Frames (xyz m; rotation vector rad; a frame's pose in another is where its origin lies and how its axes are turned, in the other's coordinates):
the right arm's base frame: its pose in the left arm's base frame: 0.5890 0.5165 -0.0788 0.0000 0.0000 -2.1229
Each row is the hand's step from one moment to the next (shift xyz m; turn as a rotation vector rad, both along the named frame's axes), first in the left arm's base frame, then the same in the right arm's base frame.
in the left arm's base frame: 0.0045 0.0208 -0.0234 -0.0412 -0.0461 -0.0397
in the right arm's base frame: -0.0201 -0.0071 -0.0234 0.0609 -0.0109 -0.0397
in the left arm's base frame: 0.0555 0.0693 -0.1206 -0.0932 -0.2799 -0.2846
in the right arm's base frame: -0.0881 0.0109 -0.1206 0.2872 0.0674 -0.2846
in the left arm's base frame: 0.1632 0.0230 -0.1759 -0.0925 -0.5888 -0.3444
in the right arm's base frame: -0.1052 0.1269 -0.1759 0.5498 0.2301 -0.3444
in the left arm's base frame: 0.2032 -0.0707 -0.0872 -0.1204 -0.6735 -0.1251
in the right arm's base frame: -0.0464 0.2101 -0.0872 0.6366 0.2507 -0.1251
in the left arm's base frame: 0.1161 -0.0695 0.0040 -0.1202 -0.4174 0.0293
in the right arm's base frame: -0.0017 0.1353 0.0040 0.4184 0.1166 0.0293
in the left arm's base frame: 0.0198 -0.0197 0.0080 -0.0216 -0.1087 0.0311
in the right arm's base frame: 0.0064 0.0272 0.0080 0.1039 0.0386 0.0311
